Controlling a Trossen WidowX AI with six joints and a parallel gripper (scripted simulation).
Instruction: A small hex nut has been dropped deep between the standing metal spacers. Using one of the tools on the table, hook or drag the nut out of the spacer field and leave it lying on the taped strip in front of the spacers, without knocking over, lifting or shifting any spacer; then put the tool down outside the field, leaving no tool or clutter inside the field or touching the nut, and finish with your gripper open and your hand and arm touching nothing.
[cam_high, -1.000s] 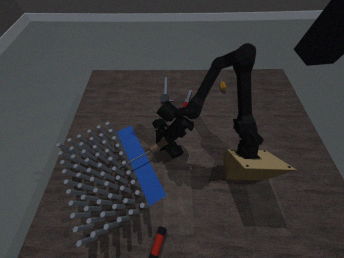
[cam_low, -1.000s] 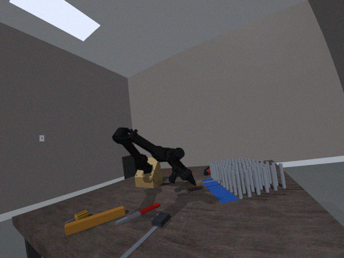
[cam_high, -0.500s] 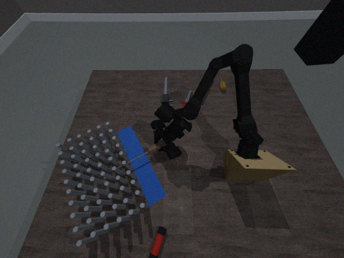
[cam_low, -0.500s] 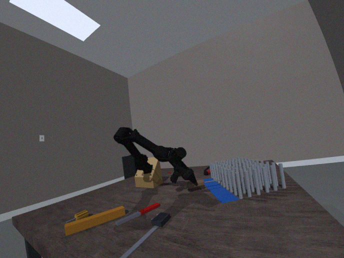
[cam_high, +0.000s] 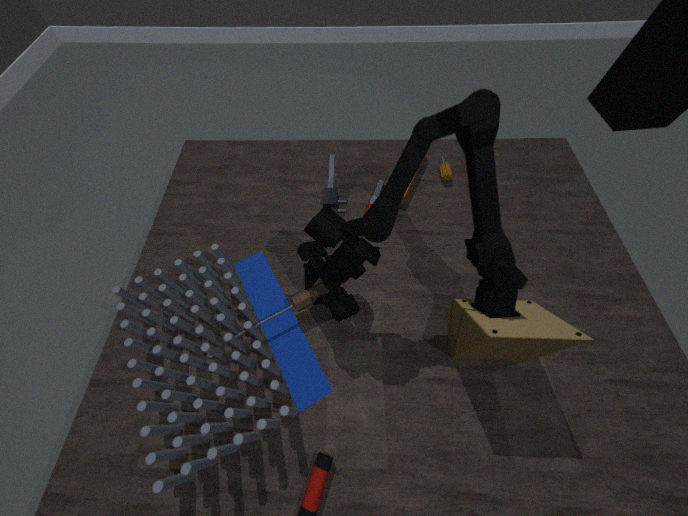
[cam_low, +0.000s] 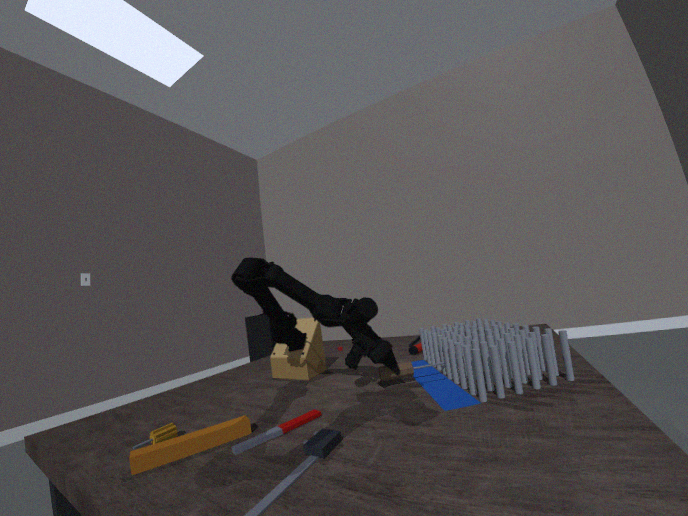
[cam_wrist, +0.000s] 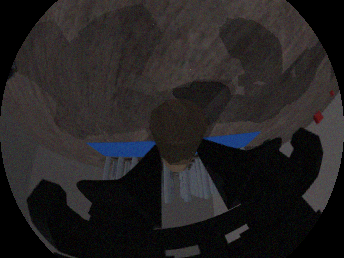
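My gripper tip is 80 mm short of the blue taped strip, 40 mm to the right of it and 30 mm above it. Also, from my gripper tip: yellow tool (430 mm behind, 390 mm to the right, 20 mm below); orange block (390 mm to the right, 320 mm behind, 20 mm below); hook tool (90 mm ahead, 40 mm to the left).
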